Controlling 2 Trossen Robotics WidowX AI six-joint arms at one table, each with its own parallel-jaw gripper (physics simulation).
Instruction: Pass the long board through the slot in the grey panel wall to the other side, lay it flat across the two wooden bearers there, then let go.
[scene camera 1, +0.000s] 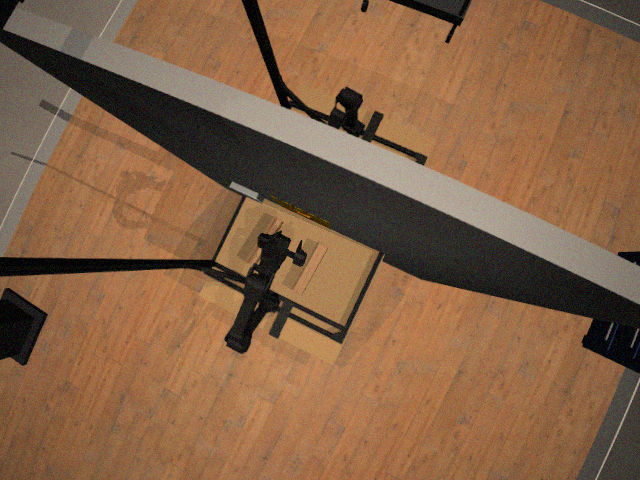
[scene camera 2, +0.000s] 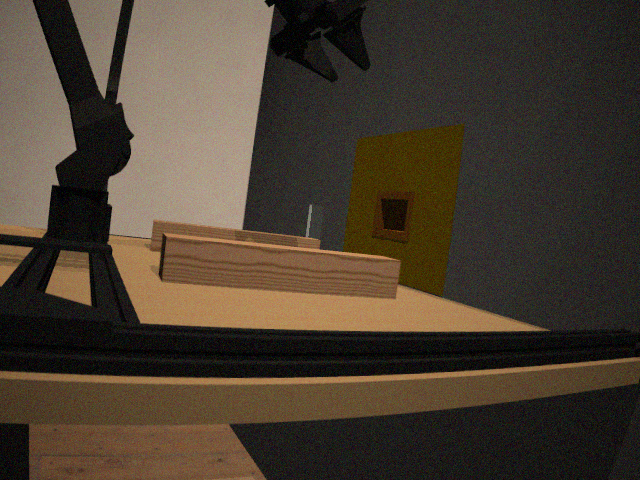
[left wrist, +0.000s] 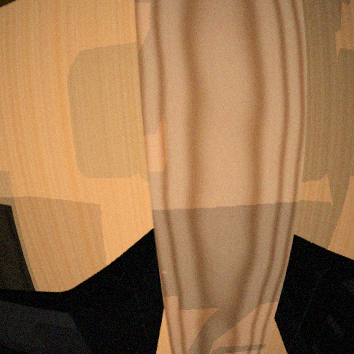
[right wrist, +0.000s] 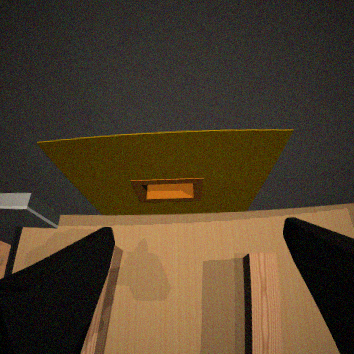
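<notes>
The long board (left wrist: 225, 125) runs up the left wrist view between the fingers of my left gripper (left wrist: 208, 227), which is shut on it; its far end is out of view. The slot's brown frame (scene camera 2: 377, 219) (right wrist: 198, 191) sits in a yellow patch (scene camera 2: 429, 170) (right wrist: 165, 157) on the grey panel wall (scene camera 1: 206, 134) (scene camera 2: 516, 155) (right wrist: 175, 75). No board shows on the bearers' side. Two wooden bearers stand apart, one bearer (scene camera 1: 314, 271) (scene camera 2: 279, 266) (right wrist: 265, 300) and the other bearer (scene camera 2: 206, 229) (right wrist: 102, 315). My right gripper (scene camera 1: 291, 240) (scene camera 2: 350, 72) (right wrist: 199, 232) is open above them.
The bearers stand on a wooden table (scene camera 1: 346, 279) (scene camera 2: 310, 315) (right wrist: 175, 235) with a dark rail (scene camera 2: 361, 351) along its edge. A light grey block (scene camera 1: 245, 191) (scene camera 2: 314, 219) (right wrist: 15, 200) is by the wall. My left arm (scene camera 1: 348, 100) stands beyond the wall.
</notes>
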